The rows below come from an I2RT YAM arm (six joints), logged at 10 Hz.
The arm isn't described. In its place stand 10 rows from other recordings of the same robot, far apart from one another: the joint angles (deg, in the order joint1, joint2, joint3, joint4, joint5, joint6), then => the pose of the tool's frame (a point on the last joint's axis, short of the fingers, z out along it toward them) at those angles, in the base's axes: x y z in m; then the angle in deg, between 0 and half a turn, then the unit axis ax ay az.
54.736, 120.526, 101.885, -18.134, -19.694, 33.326 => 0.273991 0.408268 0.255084 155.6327 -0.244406 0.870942 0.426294
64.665, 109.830, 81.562, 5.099, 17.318, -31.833 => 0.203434 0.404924 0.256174 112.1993 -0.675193 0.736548 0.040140
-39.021, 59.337, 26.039, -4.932, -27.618, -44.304 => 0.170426 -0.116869 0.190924 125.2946 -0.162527 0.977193 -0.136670
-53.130, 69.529, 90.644, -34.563, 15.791, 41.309 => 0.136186 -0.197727 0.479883 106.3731 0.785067 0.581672 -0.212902
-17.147, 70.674, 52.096, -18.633, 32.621, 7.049 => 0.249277 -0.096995 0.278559 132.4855 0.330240 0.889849 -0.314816
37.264, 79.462, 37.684, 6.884, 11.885, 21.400 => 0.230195 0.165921 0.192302 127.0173 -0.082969 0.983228 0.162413
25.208, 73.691, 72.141, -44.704, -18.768, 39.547 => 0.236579 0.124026 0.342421 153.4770 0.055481 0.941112 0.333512
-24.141, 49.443, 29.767, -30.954, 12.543, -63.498 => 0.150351 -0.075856 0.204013 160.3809 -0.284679 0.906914 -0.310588
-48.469, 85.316, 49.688, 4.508, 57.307, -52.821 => 0.184664 -0.253684 0.234488 174.3384 -0.206751 -0.773562 0.599046
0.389, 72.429, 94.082, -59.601, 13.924, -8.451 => 0.231528 -0.006995 0.444597 129.4695 -0.017377 0.987918 -0.153999
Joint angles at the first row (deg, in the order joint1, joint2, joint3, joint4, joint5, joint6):
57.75 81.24 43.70 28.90 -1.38 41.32
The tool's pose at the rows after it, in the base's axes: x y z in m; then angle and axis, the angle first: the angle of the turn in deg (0 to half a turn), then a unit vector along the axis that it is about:
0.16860 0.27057 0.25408 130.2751 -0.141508 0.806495 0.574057
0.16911 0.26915 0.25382 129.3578 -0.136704 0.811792 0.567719
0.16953 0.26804 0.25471 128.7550 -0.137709 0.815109 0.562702
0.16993 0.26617 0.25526 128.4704 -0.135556 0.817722 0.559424
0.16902 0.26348 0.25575 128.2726 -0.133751 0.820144 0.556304
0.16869 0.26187 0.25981 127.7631 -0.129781 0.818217 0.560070
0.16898 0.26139 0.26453 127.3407 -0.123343 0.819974 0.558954
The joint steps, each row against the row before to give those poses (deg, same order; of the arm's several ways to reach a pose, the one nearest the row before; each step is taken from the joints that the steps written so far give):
-0.05 0.60 -1.31 4.58 -1.94 -0.53
-0.08 -0.23 -0.16 -0.27 1.20 -0.39
-0.12 -0.30 0.07 -0.59 0.49 -0.61
-0.20 -0.42 -0.11 -0.49 0.31 -0.14
-0.09 -0.75 -0.38 -0.59 0.34 -0.10
-0.08 -0.70 0.13 -0.16 0.30 0.17
0.00 -0.53 0.70 -1.11 0.77 0.22

